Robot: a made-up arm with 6 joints. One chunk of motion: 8 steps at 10 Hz.
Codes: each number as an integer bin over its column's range. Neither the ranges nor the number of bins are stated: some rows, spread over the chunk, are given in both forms.
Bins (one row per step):
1: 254 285 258 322 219 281
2: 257 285 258 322 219 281
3: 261 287 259 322 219 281
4: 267 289 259 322 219 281
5: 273 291 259 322 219 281
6: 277 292 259 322 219 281
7: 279 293 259 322 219 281
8: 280 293 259 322 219 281
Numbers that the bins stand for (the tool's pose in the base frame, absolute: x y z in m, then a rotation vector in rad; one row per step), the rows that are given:
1: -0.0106 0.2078 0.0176 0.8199 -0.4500 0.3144
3: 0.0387 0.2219 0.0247 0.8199 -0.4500 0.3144
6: 0.1515 0.2571 0.0247 0.8199 -0.4500 0.3144
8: 0.1726 0.2642 0.0247 0.8199 -0.4500 0.3144
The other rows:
2: 0.0106 0.2078 0.0176 0.8199 -0.4500 0.3144
4: 0.0810 0.2360 0.0247 0.8199 -0.4500 0.3144
5: 0.1233 0.2501 0.0247 0.8199 -0.4500 0.3144
7: 0.1656 0.2642 0.0247 0.8199 -0.4500 0.3144

